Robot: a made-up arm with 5 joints.
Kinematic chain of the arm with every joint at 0, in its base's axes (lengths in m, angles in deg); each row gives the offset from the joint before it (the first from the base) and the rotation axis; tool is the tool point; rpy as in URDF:
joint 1: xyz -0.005 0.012 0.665 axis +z
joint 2: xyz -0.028 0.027 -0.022 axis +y
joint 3: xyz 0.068 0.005 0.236 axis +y
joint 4: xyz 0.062 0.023 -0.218 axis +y
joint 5: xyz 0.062 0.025 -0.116 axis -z
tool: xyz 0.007 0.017 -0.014 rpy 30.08 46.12 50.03
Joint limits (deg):
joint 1: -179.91..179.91
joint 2: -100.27..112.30
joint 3: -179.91..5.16
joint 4: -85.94..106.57
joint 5: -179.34..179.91
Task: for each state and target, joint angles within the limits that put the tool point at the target. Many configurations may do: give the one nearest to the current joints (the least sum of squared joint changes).
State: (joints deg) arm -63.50 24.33 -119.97 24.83 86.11
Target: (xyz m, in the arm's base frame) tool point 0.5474 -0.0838 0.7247
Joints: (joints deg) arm -17.49 42.31 -113.62 26.44 84.42
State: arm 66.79 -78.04 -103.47 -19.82 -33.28
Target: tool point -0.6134 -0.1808 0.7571
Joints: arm 26.45 -98.68 -137.56 -3.24 -23.13
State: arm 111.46 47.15 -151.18 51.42 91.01
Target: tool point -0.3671 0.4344 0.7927
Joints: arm 123.09 50.41 -148.23 54.10 90.89
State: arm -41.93 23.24 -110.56 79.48 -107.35
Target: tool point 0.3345 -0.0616 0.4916
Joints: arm -25.86 50.46 -92.07 81.94 -106.66
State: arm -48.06 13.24 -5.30 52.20 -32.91
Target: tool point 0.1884 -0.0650 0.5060
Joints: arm -49.85 15.64 -25.58 40.96 -31.15
